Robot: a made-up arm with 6 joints.
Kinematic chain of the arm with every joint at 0, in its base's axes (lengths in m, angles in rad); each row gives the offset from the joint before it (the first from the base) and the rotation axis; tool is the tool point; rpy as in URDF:
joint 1: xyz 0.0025 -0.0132 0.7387 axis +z
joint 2: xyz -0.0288 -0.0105 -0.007 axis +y
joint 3: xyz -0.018 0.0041 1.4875 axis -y
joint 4: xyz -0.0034 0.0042 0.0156 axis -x
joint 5: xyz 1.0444 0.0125 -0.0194 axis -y
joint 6: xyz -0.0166 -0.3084 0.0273 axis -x
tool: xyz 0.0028 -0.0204 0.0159 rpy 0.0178 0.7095 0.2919
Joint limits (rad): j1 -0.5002..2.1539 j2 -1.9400..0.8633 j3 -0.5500..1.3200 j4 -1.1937..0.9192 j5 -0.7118..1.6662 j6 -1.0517..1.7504
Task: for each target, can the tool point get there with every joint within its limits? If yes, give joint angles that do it. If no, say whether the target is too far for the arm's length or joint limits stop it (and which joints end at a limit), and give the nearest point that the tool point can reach.
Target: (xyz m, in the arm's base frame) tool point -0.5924 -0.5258 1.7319
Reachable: yes | joints 0.4557 -1.4074 -0.4012 -0.9699 -0.4432 0.8756
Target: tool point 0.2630 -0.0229 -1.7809
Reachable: no: joint limits stop it (at a limit: joint 2, joint 3, joint 4, joint 5) | nearest point 1.0049 -0.0505 0.6226 | short by 2.516 m
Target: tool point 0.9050 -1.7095 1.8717
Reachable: yes | joints 1.9249 -1.4117 0.7095 -0.5856 0.6757 0.8096
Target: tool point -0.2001 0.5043 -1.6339
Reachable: no: joint limits stop it (at a limit: joint 2, joint 3, joint 4, joint 5) | nearest point -0.3648 0.9249 0.6215 | short by 2.300 m
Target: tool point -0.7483 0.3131 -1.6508
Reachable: no: joint limits stop it (at a limit: joint 2, joint 3, joint 4) | nearest point -2.1794 0.9351 -0.2082 | short by 2.125 m
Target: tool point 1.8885 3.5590 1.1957
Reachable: no: too far | nearest point 1.0198 1.9136 1.5218 | short by 1.889 m
